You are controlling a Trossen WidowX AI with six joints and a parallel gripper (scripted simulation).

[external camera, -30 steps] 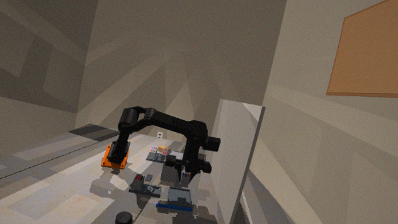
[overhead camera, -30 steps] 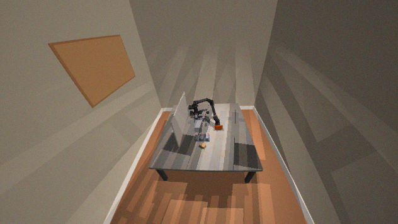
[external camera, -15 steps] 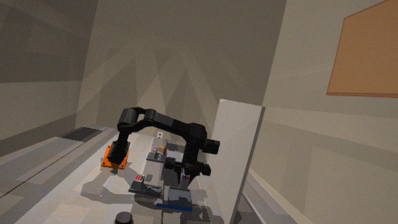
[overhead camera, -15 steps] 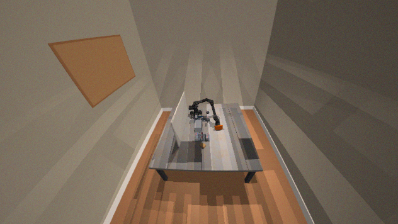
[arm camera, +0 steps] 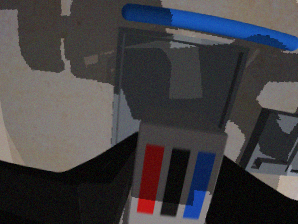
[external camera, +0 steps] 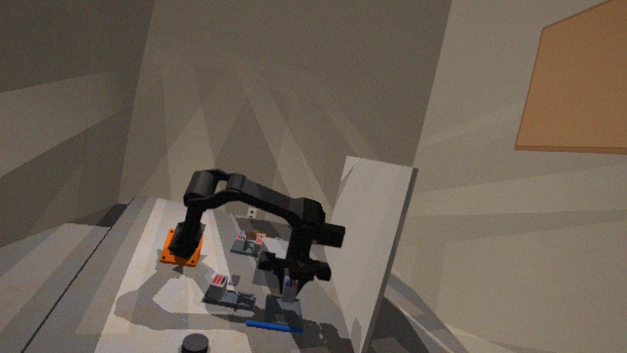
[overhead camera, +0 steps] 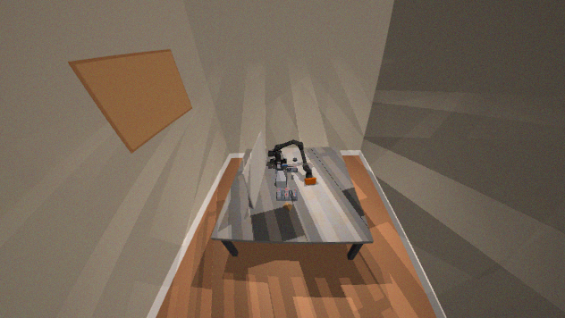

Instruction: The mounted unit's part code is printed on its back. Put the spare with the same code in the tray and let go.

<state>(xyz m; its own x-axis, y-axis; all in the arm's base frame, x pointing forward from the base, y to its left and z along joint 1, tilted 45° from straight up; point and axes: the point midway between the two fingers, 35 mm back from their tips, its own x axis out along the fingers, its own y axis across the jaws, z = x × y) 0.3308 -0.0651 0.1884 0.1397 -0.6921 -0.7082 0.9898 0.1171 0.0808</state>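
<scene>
Now: gripper tip 50 mm above the grey tray. Round my gripper tip: tan block: 130 mm behind, 520 mm to the left, 40 mm below; tall white panel: 180 mm ahead, 200 mm to the left, 170 mm above; mounted unit: 50 mm behind, 210 mm to the left.
</scene>
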